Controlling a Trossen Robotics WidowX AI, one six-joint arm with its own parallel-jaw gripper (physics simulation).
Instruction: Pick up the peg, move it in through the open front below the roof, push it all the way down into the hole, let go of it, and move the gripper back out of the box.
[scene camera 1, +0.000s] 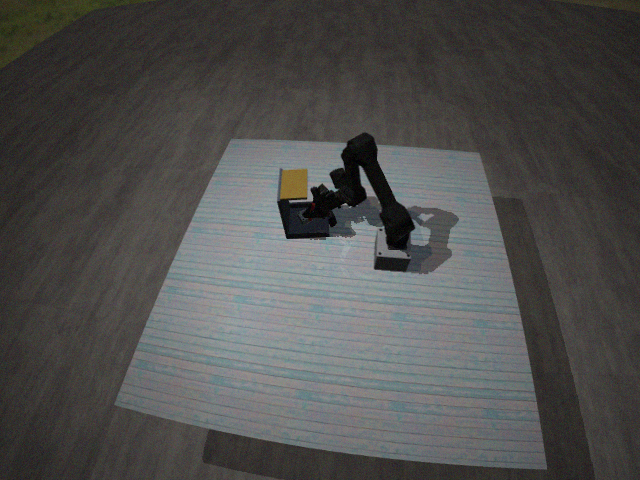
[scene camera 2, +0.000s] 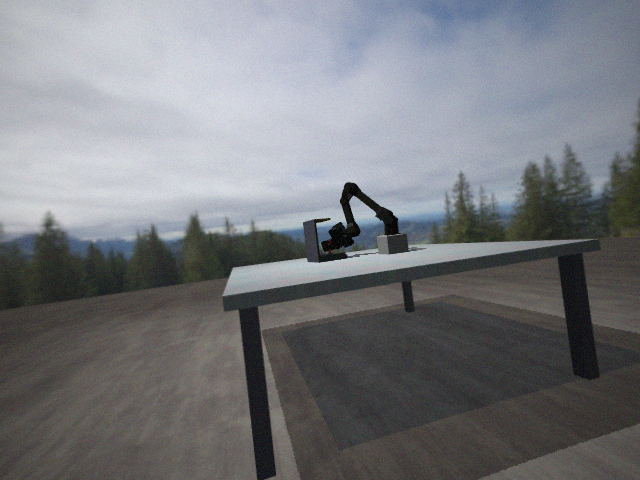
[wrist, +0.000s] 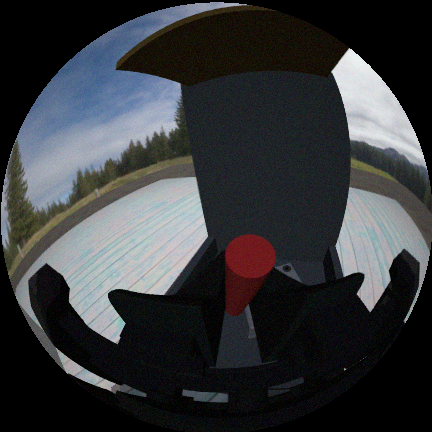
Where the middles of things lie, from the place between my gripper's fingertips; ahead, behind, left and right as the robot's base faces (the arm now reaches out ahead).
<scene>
I see the box (scene camera 1: 320, 227) 10 mm behind my hand, 20 mm to the right of it and 40 mm above it. Also, from my hand: red peg (wrist: 249, 258): 30 mm behind, 10 mm to the right, 10 mm above; back wall (wrist: 271, 153): 70 mm ahead, 20 mm to the right, 50 mm above; yellow roof (scene camera 1: 294, 182): 20 mm ahead, 20 mm to the right, 150 mm above.
</scene>
